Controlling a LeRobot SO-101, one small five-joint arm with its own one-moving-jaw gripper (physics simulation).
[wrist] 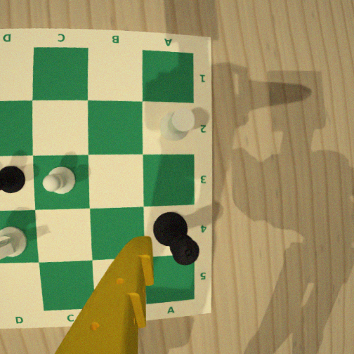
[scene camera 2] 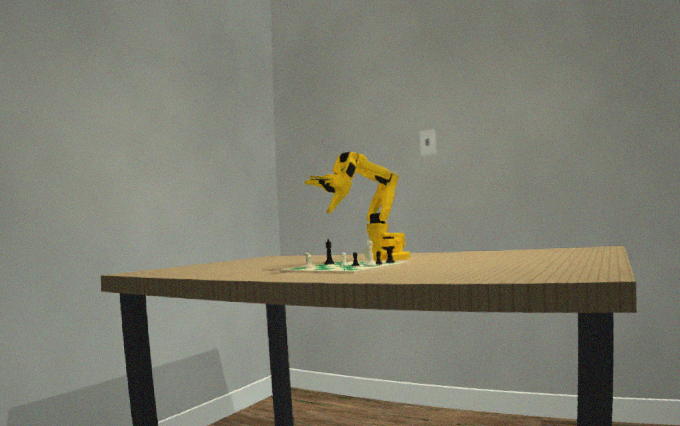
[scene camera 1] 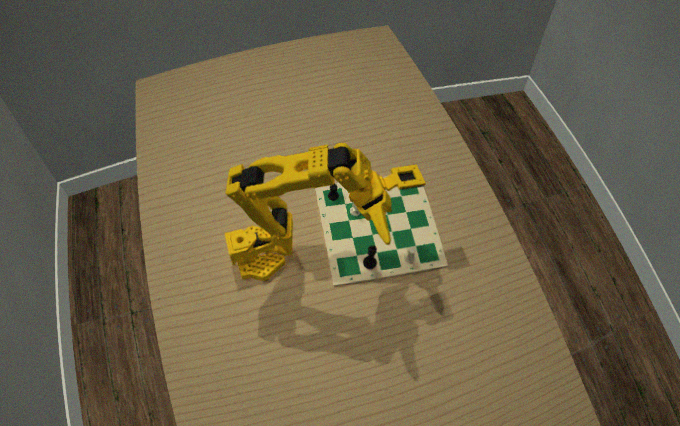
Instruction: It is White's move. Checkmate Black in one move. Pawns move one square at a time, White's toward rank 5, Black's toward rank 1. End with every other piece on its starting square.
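Seen in the pictures: hand, tool point: (scene camera 2: 327, 211) (scene camera 1: 389, 210); arm's base, link origin: (scene camera 2: 387, 259) (scene camera 1: 268, 252).
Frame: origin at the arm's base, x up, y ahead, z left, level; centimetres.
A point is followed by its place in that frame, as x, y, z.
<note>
A white rook (scene camera 1: 410, 256) @(2.2, 24.5, -9.6) (scene camera 2: 308, 260) @(2.2, 25.2, -8.8) (wrist: 181, 122) stands upright on A2. The black king (scene camera 1: 370, 259) @(3.1, 17.1, -8.3) (scene camera 2: 328, 253) @(3.3, 17.8, -7.7) (wrist: 172, 231) stands upright on A4. A white pawn (scene camera 2: 344, 258) @(2.3, 22.3, -0.5) (wrist: 61, 181) stands on C3, and a black pawn (scene camera 2: 354, 259) @(2.1, 23.0, 2.6) (wrist: 12, 179) on D3; the arm hides both in scene camera 1. The white king (scene camera 1: 354, 211) (scene camera 2: 369, 253) (wrist: 12, 242) stands on D4, cut off in the wrist view. My gripper (scene camera 1: 404, 208) @(13.7, 20.4, -5.6) (scene camera 2: 318, 196) (wrist: 145, 242) is fully open and empty, high above the board; one jaw shows in the wrist view.
The chessboard (scene camera 1: 332, 275) @(0.6, 10.0, -8.2) (wrist: 202, 155) lies on the wooden table (scene camera 1: 301, 391) @(0.0, -1.7, -27.8) (scene camera 2: 476, 270) @(0.0, 29.5, 33.1) (wrist: 280, 30). A dark, flat-topped piece (scene camera 1: 333, 193) @(2.3, 15.2, 7.6) (scene camera 2: 389, 254) @(2.6, 15.8, 8.2) stands on the corner square E5. Another black pawn (scene camera 2: 378, 258) @(2.0, 19.8, 7.2) stands near it. The arm's shadow falls across board and table.
</note>
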